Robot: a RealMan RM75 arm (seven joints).
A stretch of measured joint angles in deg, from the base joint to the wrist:
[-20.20, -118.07, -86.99, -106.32, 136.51, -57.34, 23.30]
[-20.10, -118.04, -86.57, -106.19, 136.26, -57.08, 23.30]
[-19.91, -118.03, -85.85, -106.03, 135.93, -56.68, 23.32]
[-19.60, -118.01, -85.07, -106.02, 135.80, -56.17, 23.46]
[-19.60, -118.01, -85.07, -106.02, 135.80, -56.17, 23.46]
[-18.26, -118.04, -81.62, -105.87, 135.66, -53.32, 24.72]
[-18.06, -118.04, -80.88, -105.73, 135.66, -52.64, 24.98]
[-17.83, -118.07, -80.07, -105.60, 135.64, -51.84, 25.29]
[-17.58, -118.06, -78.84, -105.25, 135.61, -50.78, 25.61]
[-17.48, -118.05, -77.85, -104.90, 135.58, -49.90, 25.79]
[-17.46, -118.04, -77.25, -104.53, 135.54, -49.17, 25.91]
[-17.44, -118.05, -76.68, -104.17, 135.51, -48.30, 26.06]
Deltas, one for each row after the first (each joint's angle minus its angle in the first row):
[0.10, 0.03, 0.42, 0.13, -0.25, 0.26, 0.00]
[0.29, 0.04, 1.14, 0.29, -0.58, 0.66, 0.02]
[0.60, 0.06, 1.92, 0.30, -0.71, 1.17, 0.16]
[0.60, 0.06, 1.92, 0.30, -0.71, 1.17, 0.16]
[1.94, 0.03, 5.37, 0.45, -0.85, 4.02, 1.42]
[2.14, 0.03, 6.11, 0.59, -0.85, 4.70, 1.68]
[2.37, 0.00, 6.92, 0.72, -0.87, 5.50, 1.99]
[2.62, 0.01, 8.15, 1.07, -0.90, 6.56, 2.31]
[2.72, 0.02, 9.14, 1.42, -0.93, 7.44, 2.49]
[2.74, 0.03, 9.74, 1.79, -0.97, 8.17, 2.61]
[2.76, 0.02, 10.31, 2.15, -1.00, 9.04, 2.76]

